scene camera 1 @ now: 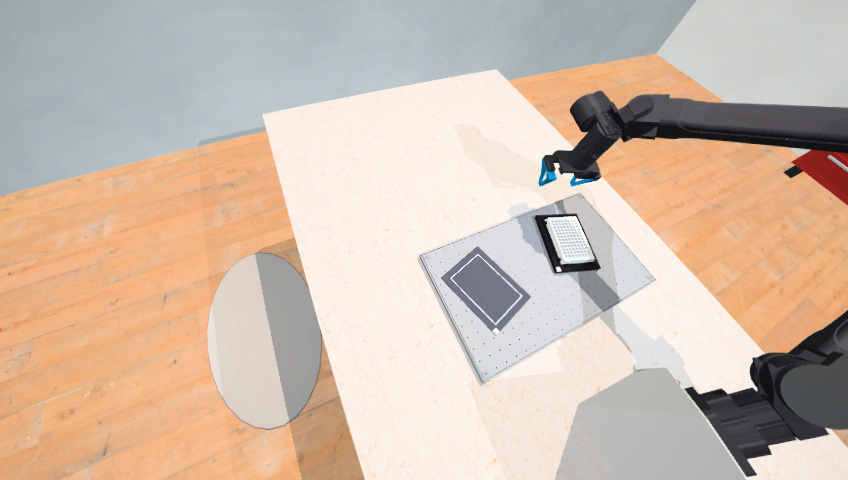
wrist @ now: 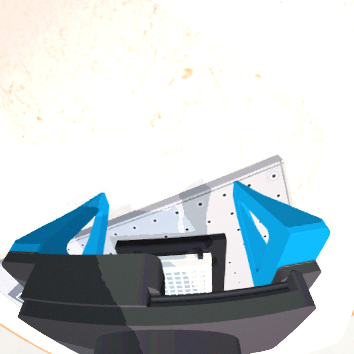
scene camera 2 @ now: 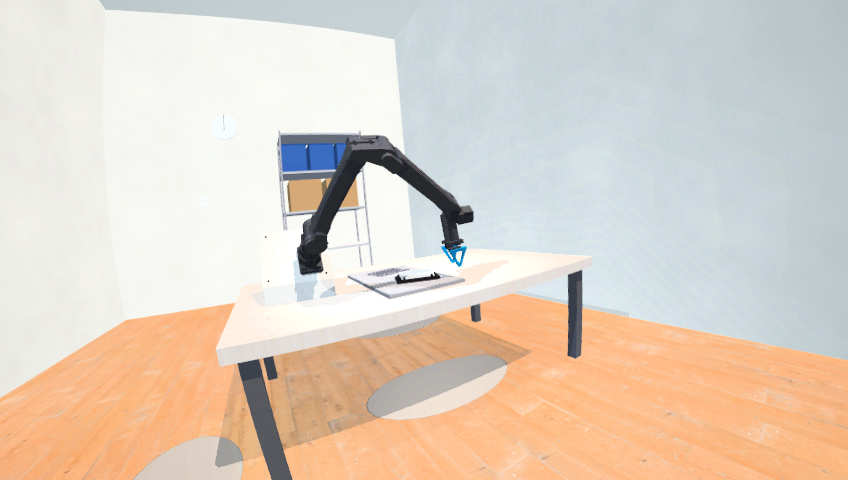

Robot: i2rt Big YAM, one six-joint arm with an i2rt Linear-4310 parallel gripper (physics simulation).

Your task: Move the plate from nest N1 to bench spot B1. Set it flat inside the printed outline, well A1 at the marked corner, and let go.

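Places are measured from the arm's base along level axes (x ahead, y left, z up), in metres.
Pixels of known places: gripper, fingertip midpoint: (scene camera 1: 555,184) (wrist: 168,193) (scene camera 2: 456,264); arm's base at its link origin: (scene camera 1: 709,427) (scene camera 2: 309,260).
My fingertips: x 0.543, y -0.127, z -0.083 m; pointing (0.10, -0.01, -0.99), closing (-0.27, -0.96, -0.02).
Ahead of a thing's pixels: the offset from my fingertips to its top centre. "spot": to the spot under its first point.
The white well plate {dx -0.154, dy +0.053, dz -0.012 m} (scene camera 1: 571,239) (scene camera 2: 418,274) (wrist: 187,275) sits in the black nest N1 (scene camera 1: 545,236) (wrist: 219,260). Spot B1 is a dark rectangle {spot: dx -0.194, dy +0.308, dz -0.036 m} (scene camera 1: 487,288) with a white printed outline {spot: dx -0.173, dy +0.265, dz -0.036 m} (scene camera 1: 499,274) and a small white corner marker {spot: dx -0.284, dy +0.336, dz -0.036 m} (scene camera 1: 495,331), angled differently from the nest. My gripper (scene camera 1: 557,184) (scene camera 2: 457,264) (wrist: 168,193) is open and empty. It hangs above the table, past the far edge of the board from the arm's base, and higher than the plate. In the wrist view the gripper body hides part of the plate and nest; B1's outline cannot be made out there.
The perforated grey board (scene camera 1: 523,339) (wrist: 260,180) carries the nest and B1. A grey box-like block (scene camera 1: 642,428) stands on the table beside the arm's base (scene camera 1: 803,386). A shelf unit (scene camera 2: 319,173) with blue and brown boxes stands behind the table. A red object (scene camera 1: 827,172) is at the right.
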